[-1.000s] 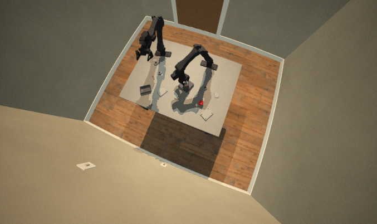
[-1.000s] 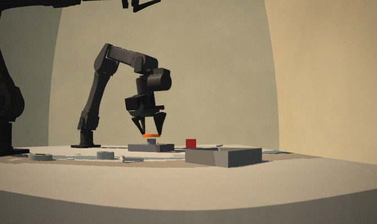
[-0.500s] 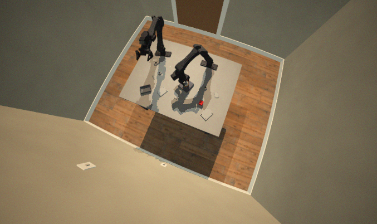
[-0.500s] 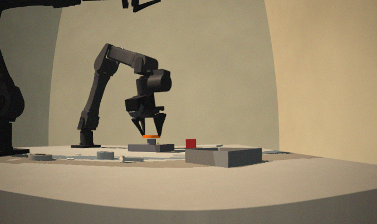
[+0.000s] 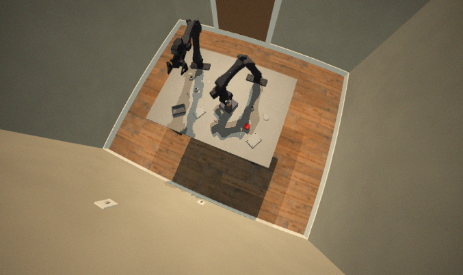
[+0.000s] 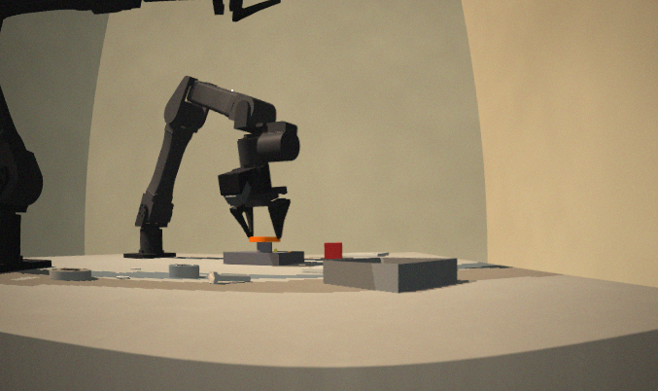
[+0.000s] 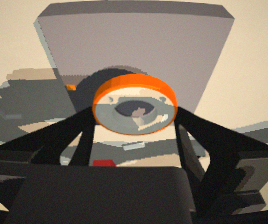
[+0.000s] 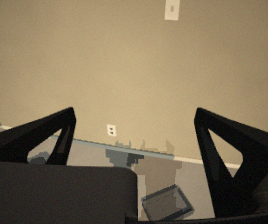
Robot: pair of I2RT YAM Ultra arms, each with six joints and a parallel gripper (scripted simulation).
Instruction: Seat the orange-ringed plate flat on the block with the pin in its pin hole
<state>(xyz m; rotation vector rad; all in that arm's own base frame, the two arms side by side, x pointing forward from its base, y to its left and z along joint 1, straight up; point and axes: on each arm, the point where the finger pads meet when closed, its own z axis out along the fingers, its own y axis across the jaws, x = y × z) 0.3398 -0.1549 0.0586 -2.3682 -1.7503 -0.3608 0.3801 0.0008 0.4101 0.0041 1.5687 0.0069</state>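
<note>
Right now the grey block is 40 mm below my left hand, 30 mm ahead of it and 10 mm to the right of it. Round my left hand: red cube (210 mm to the left, 150 mm ahead, 40 mm below); then orange-ringed plate (10 mm below); then grey tray (420 mm to the right, 170 mm ahead, 50 mm below).
</note>
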